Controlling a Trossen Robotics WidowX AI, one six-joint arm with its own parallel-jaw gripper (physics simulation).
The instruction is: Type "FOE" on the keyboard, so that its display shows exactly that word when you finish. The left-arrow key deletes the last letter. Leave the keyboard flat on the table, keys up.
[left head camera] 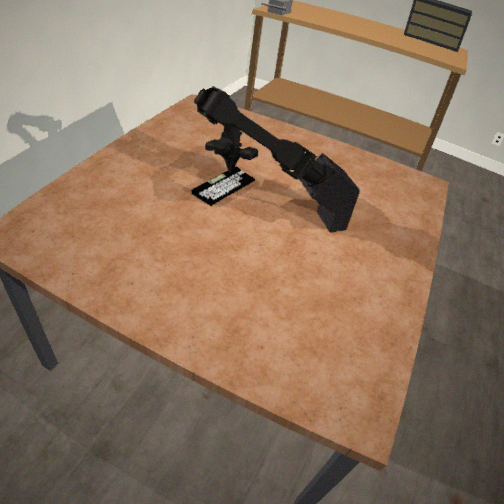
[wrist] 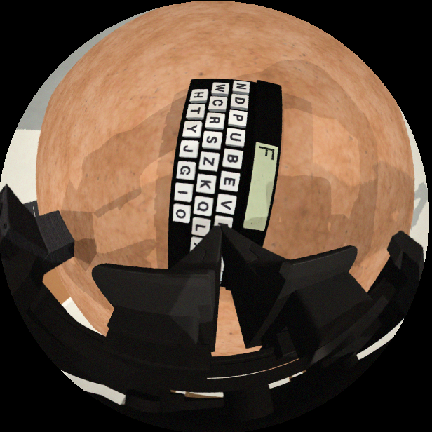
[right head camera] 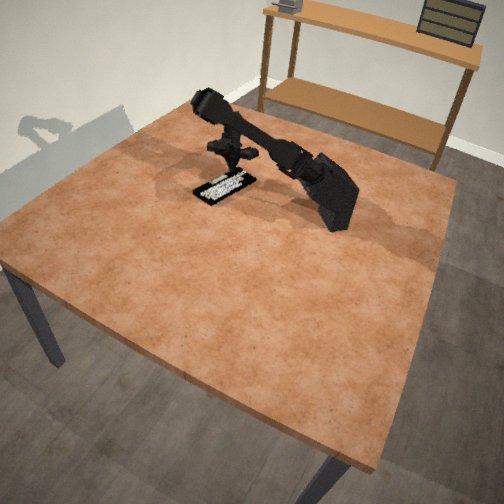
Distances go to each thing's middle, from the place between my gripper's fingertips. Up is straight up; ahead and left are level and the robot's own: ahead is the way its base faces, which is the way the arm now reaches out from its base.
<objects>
The black keyboard (right head camera: 214,191) lies 40 mm to the left of my hand and 40 mm below it.
</objects>
